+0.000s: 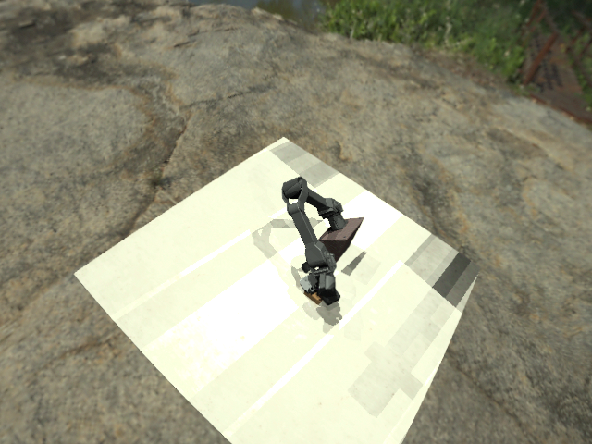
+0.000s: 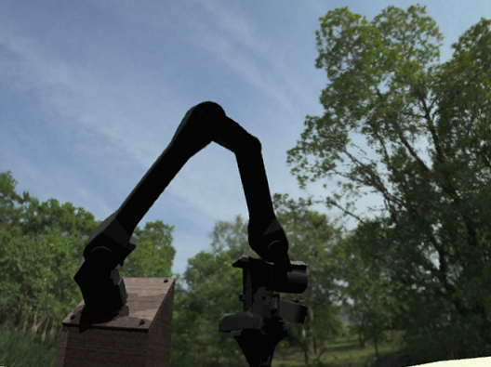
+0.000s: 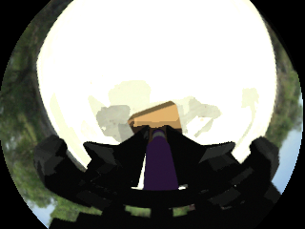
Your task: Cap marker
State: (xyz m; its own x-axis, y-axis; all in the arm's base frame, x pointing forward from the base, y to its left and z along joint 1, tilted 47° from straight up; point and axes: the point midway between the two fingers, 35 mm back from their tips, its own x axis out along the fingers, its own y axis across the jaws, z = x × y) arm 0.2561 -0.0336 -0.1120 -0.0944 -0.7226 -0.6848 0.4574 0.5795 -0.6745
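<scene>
Now: gripper tip 10 mm past the purple cap, 10 mm to the right of it and 50 mm below it. Also, from my gripper tip: tan holder block 10 mm behind, 20 mm below.
</scene>
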